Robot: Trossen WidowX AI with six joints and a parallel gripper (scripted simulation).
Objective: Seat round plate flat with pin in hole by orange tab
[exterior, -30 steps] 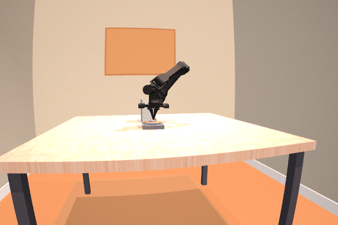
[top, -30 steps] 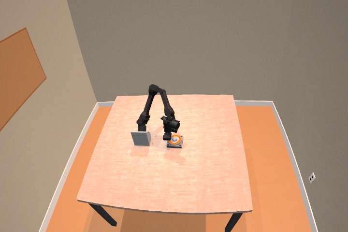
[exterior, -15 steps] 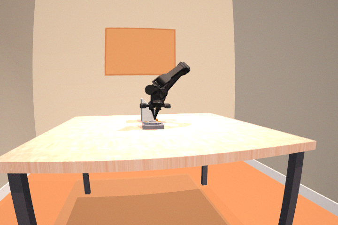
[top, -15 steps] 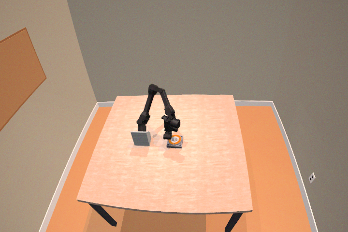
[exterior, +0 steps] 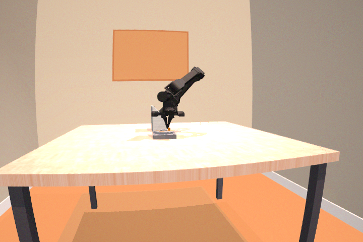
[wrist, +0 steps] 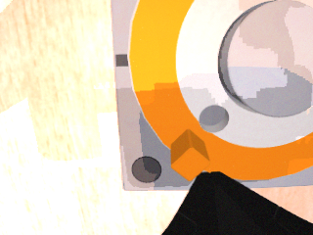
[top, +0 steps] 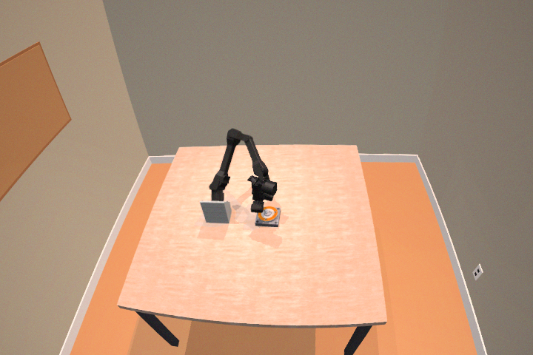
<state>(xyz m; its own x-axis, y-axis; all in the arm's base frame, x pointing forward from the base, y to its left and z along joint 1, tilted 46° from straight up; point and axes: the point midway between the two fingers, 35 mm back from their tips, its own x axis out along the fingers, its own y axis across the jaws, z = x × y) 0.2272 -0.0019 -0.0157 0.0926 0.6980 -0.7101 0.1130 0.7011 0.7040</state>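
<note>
My gripper tip is now 30 mm short of the round orange plate and 10 mm to the left of it. Also, from my gripper tip: grey square base 40 mm ahead, 30 mm to the right, 20 mm below.
</note>
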